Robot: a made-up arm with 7 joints.
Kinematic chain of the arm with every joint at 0, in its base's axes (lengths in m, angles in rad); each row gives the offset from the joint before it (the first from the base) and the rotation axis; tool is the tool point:
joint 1: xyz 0 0 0 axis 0 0.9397 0.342
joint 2: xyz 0 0 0 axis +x
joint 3: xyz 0 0 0 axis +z
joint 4: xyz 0.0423 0 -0.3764 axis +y
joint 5: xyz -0.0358 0 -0.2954 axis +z
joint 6: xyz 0 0 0 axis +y
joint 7: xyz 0 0 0 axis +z
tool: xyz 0 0 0
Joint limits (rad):
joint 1: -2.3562..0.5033
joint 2: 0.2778..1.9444
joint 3: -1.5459..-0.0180
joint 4: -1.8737..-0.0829
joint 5: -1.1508..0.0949
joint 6: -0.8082..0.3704
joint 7: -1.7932..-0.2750
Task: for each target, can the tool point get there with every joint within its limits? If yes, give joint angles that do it. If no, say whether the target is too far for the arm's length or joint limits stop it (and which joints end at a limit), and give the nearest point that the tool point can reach.
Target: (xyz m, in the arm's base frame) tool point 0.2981 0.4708 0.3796
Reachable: yes | joints -1.8588 1.4787 -0.5587 -0.3899 -0.0749 -0.6562 -1.0134
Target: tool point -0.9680 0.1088 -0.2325
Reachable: no: too far | nearest point -0.3245 0.2229 -0.5477 | short by 0.726 m
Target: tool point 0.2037 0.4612 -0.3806
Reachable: yes | joints 0.0118 1.1594 -0.6596 -0.9684 -0.0498 -0.3948 -0.5080
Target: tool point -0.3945 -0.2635 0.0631
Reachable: no: joint limits stop it (at a limit: joint 1, joint 2, joint 4) | nearest point 0.0171 -0.3303 0.3267 | short by 0.493 m
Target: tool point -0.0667 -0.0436 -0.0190
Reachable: no: joint limits stop it (at a limit: joint 1, joint 2, joint 3, joint 4) | nearest point -0.1363 -0.2448 -0.3710 | short by 0.411 m
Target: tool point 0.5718 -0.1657 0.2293
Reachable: yes | joints -1.8752 0.6141 -1.2169 -0.9150 -0.9749 0.1821 -0.6612
